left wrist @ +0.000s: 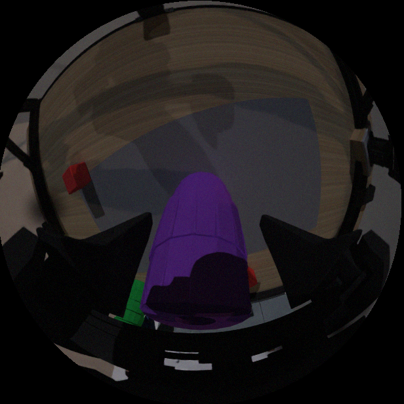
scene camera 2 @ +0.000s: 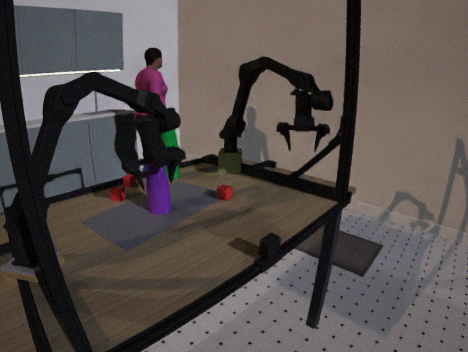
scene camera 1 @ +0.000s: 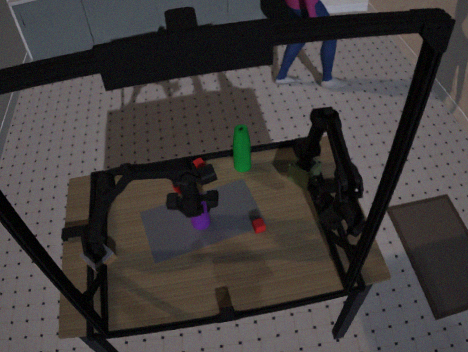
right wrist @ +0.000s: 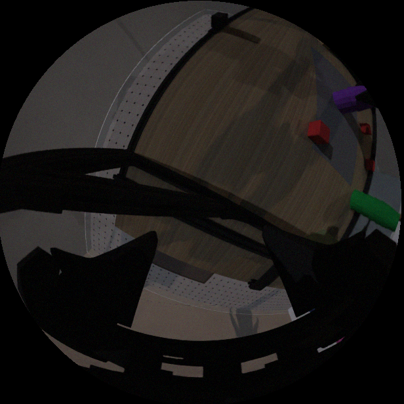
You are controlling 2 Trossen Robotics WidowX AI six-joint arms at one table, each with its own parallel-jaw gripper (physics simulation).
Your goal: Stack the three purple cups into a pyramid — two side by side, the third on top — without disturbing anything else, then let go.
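Where they show: left gripper, fingertip midpoint: (scene camera 2: 157, 186); right gripper, fingertip midpoint: (scene camera 2: 302, 151); left arm's base at its link origin: (scene camera 2: 31, 258) (scene camera 1: 96, 253); right arm's base at its link origin: (scene camera 2: 230, 151) (scene camera 1: 305, 163).
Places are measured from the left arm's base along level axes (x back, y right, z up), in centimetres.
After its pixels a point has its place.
Observation:
One tall, tapered purple object (scene camera 1: 201, 220) @[x -35.7, y 22.7, z 1.5 cm] (scene camera 2: 159, 197) @[x -34.3, y 21.3, z 1.5 cm] (left wrist: 200, 220) (right wrist: 347, 99) stands upright on the grey mat (scene camera 1: 162, 245) @[x -20.2, y 15.4, z -4.0 cm] (scene camera 2: 122, 235) @[x -20.0, y 14.2, z -4.1 cm] (left wrist: 280, 145). Three separate purple cups cannot be made out. My left gripper (scene camera 1: 192, 201) (scene camera 2: 157, 185) @[x -35.9, y 20.5, z 4.6 cm] (left wrist: 208, 219) is open, pointing down around the purple object's upper part, with one finger on each side. The left wrist view shows gaps between the object and both fingertips. In scene camera 1 the gripper hides the object's top. My right gripper (scene camera 2: 303, 150) @[x -57.2, y 67.7, z 10.9 cm] (right wrist: 210, 234) is open and empty, high at the table's right side.
A red cube (scene camera 1: 258, 225) @[x -47.7, y 40.6, z -0.1 cm] (scene camera 2: 224, 192) @[x -46.3, y 40.2, z -1.2 cm] (left wrist: 76, 177) (right wrist: 318, 132) sits at the mat's right edge. Two more red cubes (scene camera 2: 118, 194) @[x -42.5, y 3.1, z -1.5 cm] (scene camera 2: 129, 180) @[x -56.3, y 1.5, z -1.2 cm] lie behind the mat. A tall green object (scene camera 1: 242, 152) @[x -68.1, y 17.3, z 7.8 cm] (right wrist: 374, 210) stands near the back edge. Black frame posts surround the table.

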